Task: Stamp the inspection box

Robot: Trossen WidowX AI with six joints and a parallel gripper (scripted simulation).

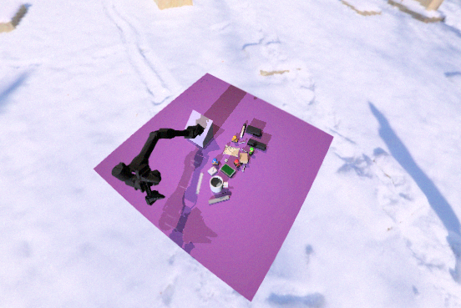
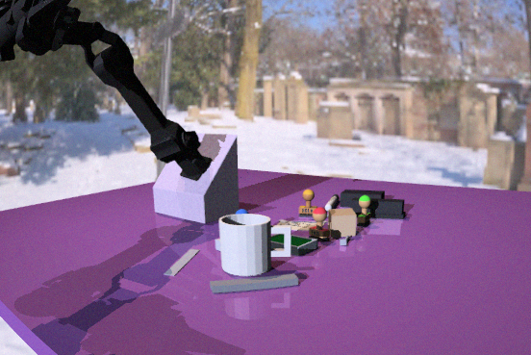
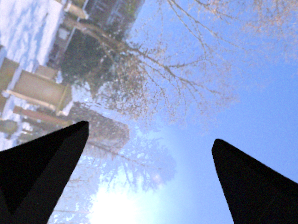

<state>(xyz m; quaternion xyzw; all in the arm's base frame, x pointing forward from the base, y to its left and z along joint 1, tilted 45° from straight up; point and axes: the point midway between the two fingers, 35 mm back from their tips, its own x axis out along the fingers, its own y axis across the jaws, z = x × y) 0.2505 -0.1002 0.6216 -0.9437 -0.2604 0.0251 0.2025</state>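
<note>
Now: gripper tip 5 cm short of the green-knob stamp, 65 cm to the right of it and 45 cm above it. Also, from my gripper tip: white mug (4 cm ahead, 30 cm to the left, 44 cm below); flat strip (7 cm behind, 24 cm to the left, 47 cm below); grey bar (10 cm ahead, 24 cm to the left, 47 cm below).
</note>
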